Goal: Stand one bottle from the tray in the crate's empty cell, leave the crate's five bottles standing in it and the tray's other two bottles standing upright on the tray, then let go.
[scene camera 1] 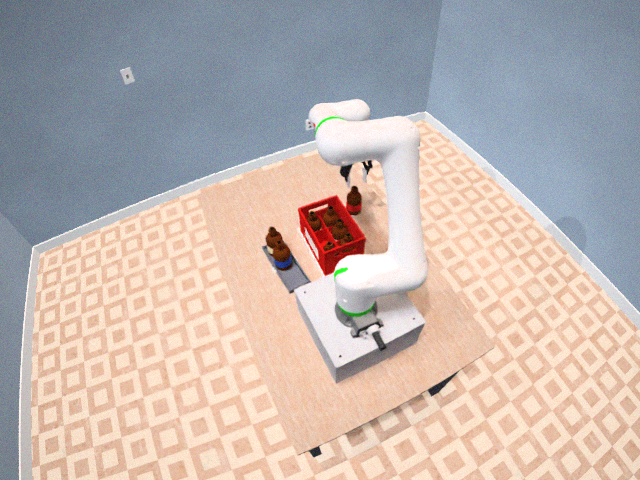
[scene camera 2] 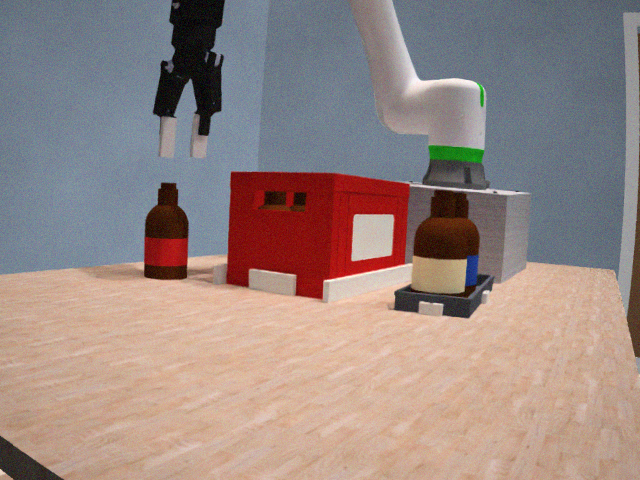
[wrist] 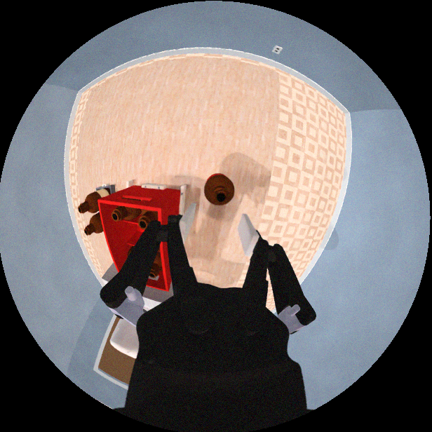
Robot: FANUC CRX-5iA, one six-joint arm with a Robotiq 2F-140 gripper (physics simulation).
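Seen in the pictures: gripper, fingertip midpoint: point(scene camera 1: 356, 183) point(scene camera 2: 181, 157); arm's base, link origin: point(scene camera 1: 356, 309) point(scene camera 2: 454, 187).
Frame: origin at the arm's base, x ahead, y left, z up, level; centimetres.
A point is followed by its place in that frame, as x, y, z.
A brown bottle with a red label point(scene camera 1: 354, 202) @[56.2, -25.0, -9.3] point(scene camera 2: 165, 248) @[62.1, -23.6, -13.4] point(wrist: 219, 189) stands upright on the table, beside the red crate point(scene camera 1: 330, 263) @[27.9, -1.4, -9.3] point(scene camera 2: 281, 237) @[55.4, -5.5, -10.4] point(wrist: 172, 196) and off the tray. My gripper point(scene camera 1: 356, 181) @[57.5, -26.1, 1.5] point(scene camera 2: 182, 155) @[57.5, -26.1, 1.5] point(wrist: 217, 216) is open and empty, pointing down, its fingertips above the bottle's top and a little to one side. Several brown bottles stand in the crate; its middle cell on the tray side looks empty in scene camera 1. A cream-label bottle point(scene camera 1: 272, 240) @[46.9, 17.7, -7.0] point(scene camera 2: 439, 273) @[52.8, 18.1, -13.1] and a blue-label bottle point(scene camera 1: 282, 254) @[38.2, 15.9, -7.2] point(scene camera 2: 472, 268) @[42.5, 19.2, -13.2] stand upright on the dark tray point(scene camera 1: 294, 279) @[31.6, 13.9, -17.9] point(scene camera 2: 457, 307) @[53.0, 21.0, -17.2].
The grey base block point(scene camera 1: 320, 330) @[-2.7, 14.3, -0.4] point(scene camera 2: 516, 227) @[3.4, 16.3, -7.9] carries the arm behind the crate and tray. Low white strips point(scene camera 2: 361, 284) @[47.2, 3.5, -16.9] lie along the crate's foot. The crate stands between the red-label bottle and the tray. The table edge lies beyond that bottle in the wrist view.
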